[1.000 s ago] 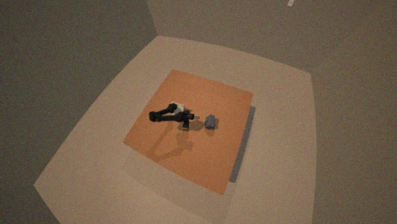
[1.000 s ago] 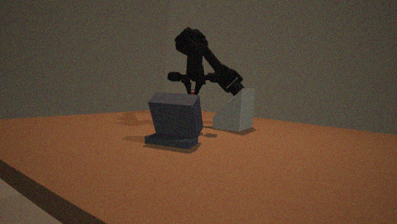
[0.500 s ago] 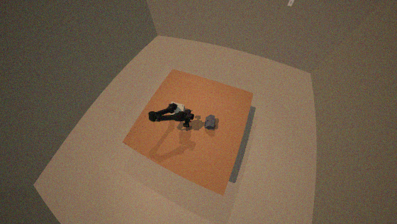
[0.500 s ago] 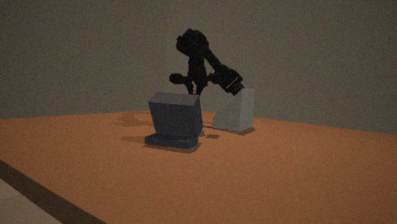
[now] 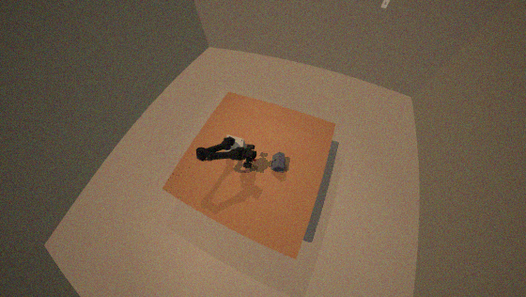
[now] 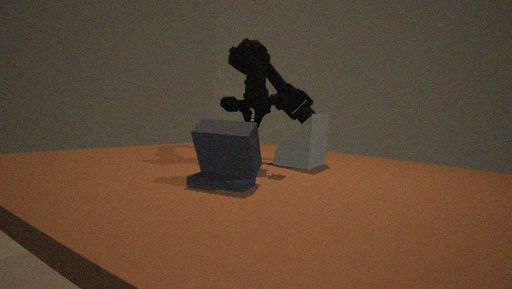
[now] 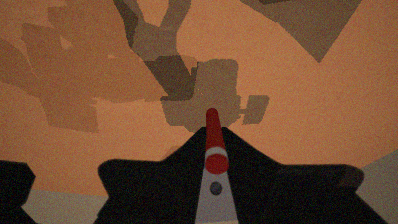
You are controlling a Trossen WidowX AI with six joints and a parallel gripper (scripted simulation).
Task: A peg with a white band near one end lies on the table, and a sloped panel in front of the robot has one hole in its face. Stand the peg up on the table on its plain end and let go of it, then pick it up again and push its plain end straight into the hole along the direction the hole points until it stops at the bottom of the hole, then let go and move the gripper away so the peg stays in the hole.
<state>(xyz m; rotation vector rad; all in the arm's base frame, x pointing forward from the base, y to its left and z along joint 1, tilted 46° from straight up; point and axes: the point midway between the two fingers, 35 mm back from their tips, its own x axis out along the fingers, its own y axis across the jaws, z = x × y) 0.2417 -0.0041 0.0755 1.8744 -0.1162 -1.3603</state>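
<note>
Now: the sloped panel 190 mm ahead of my gripper tip, 90 mm to the left of it and 30 mm below it. The rest, counted from my gripper tip: red peg 20 mm above.
</note>
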